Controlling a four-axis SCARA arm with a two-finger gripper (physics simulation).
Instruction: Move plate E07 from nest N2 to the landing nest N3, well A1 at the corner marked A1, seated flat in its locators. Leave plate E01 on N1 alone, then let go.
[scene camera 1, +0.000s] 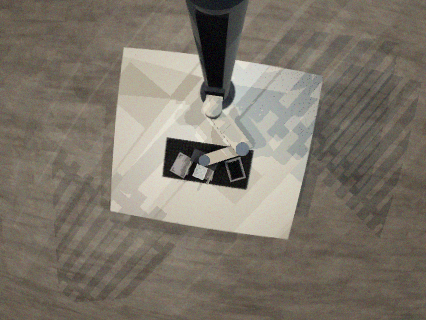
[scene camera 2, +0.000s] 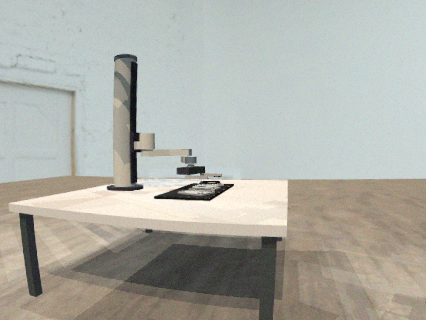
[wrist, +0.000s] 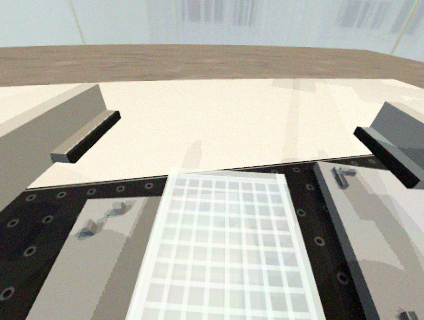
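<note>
A clear, white-gridded plate (scene camera 1: 201, 172) (wrist: 227, 250) lies below my gripper. Its label and A1 corner cannot be read, so I cannot tell from marks whether it is E07. In the wrist view, a grey nest (wrist: 75, 265) with small locators shows along its left side, and black board shows along its right. Whether it sits flat in locators cannot be told. Another grey nest (scene camera 1: 181, 165) (wrist: 372, 235) stands to the right in the wrist view. Plate E01 and the nest numbers cannot be made out. My gripper (wrist: 237, 107) is open and empty, its fingers wide apart above the plate.
A grey rectangular frame (scene camera 1: 228, 171) with a dark inside stands on the right part of the black board (scene camera 1: 170, 145) (scene camera 2: 167, 195) (wrist: 320, 255) in scene camera 1. The arm's column (scene camera 2: 122, 120) rises from the pale table (scene camera 1: 145, 100) (scene camera 2: 240, 215).
</note>
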